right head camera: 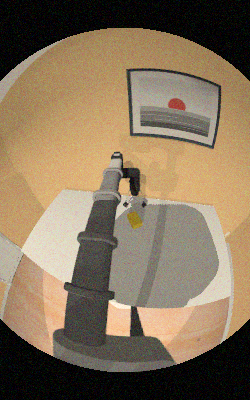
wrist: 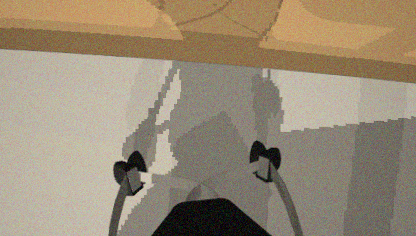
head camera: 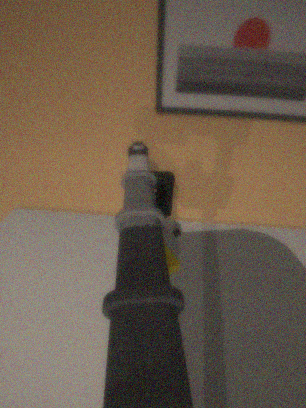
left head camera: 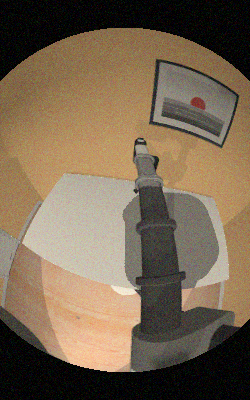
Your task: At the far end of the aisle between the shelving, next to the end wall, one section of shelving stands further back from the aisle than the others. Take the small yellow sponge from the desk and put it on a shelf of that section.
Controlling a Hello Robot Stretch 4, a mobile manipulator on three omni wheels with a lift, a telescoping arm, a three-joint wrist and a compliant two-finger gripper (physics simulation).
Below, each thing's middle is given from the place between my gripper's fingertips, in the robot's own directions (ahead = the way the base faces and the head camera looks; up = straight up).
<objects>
Right now my hand is 700 mm below the framed picture (head camera: 221,65), 250 mm to the left of it and 100 mm short of it.
</objects>
